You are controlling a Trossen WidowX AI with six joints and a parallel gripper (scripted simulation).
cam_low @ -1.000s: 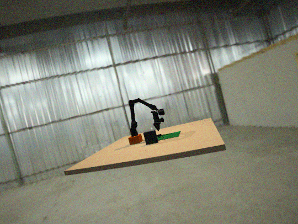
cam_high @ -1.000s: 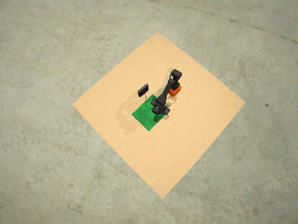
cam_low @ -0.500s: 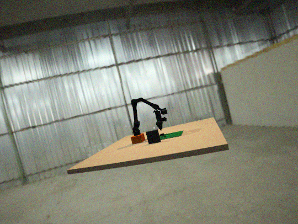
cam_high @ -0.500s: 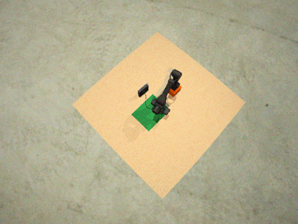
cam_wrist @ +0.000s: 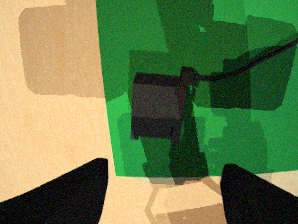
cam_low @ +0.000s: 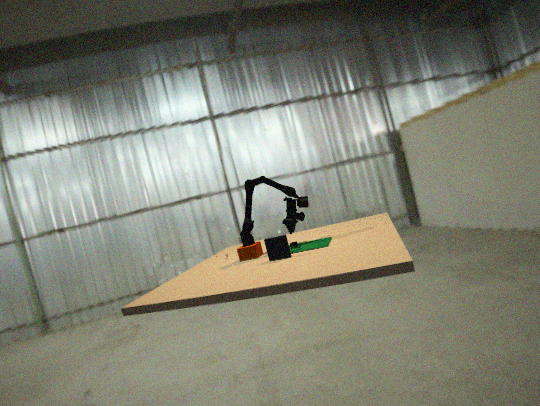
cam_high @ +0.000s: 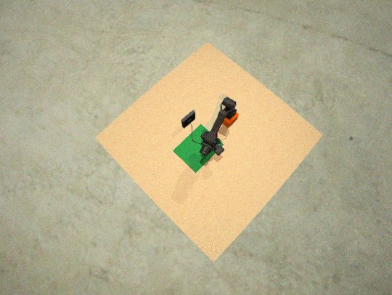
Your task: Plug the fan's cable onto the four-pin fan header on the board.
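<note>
Right now my gripper tip is 70 mm above the black plug and 10 mm past it. From my gripper tip the other things lie so: white four-pin fan header: 120 mm to the right, 80 mm below, 20 mm behind; black fan: 270 mm to the right, 20 mm below, 20 mm behind; green board: 90 mm below, 80 mm to the right, 70 mm ahead.
</note>
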